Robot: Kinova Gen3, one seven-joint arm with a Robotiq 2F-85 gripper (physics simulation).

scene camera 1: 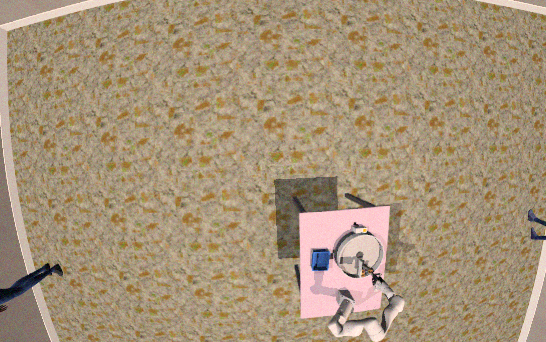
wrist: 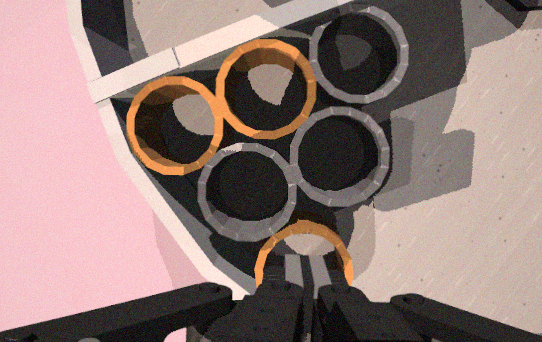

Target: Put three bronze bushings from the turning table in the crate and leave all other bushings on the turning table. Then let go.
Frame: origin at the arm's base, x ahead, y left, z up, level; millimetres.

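Seen in the pictures: gripper, between the fingertips: (scene camera 1: 371,272) (wrist: 301,281); arm's base, origin of its link: (scene camera 1: 347,303).
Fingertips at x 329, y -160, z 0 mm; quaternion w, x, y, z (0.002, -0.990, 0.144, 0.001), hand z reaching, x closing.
Observation:
Offsets run from my fingertips to a thing's middle. "spot": to the spot under its first point. Level surfaces: height alone.
In the wrist view two bronze bushings {dx -35, dy +67, dz -31 mm} (wrist: 171,167) {dx +3, dy +72, dz -31 mm} (wrist: 265,131) stand on end side by side against the white divider bar. Three grey bushings {dx -13, dy +35, dz -31 mm} (wrist: 248,231) {dx +25, dy +40, dz -31 mm} (wrist: 385,155) {dx +41, dy +77, dz -31 mm} (wrist: 404,50) stand beside them. A third bronze bushing {dx +1, dy -1, dz -31 mm} (wrist: 306,227) is nearest the gripper, partly hidden by its fingers. All stand on the turning table {dx +145, dy +115, dz -51 mm} (wrist: 500,150) (scene camera 1: 367,245), close to its rim. My gripper (wrist: 301,281) (scene camera 1: 372,273) is shut and empty, its fingertips over the third bronze bushing's opening; their height is unclear. The blue crate {dx +71, dy +459, dz -78 mm} (scene camera 1: 320,260) stands left of the turning table in the scene view; no bushings can be made out in it.
The white divider bar {spot: dx -9, dy +92, dz -9 mm} (wrist: 220,44) crosses the turning table from its rim. A small white device with a yellow spot {spot: dx +388, dy +168, dz -44 mm} (scene camera 1: 359,229) stands at the turning table's far edge. All stand on the pink table {dz -103 mm} (scene camera 1: 315,225). The arm (scene camera 1: 392,305) reaches in from the near right.

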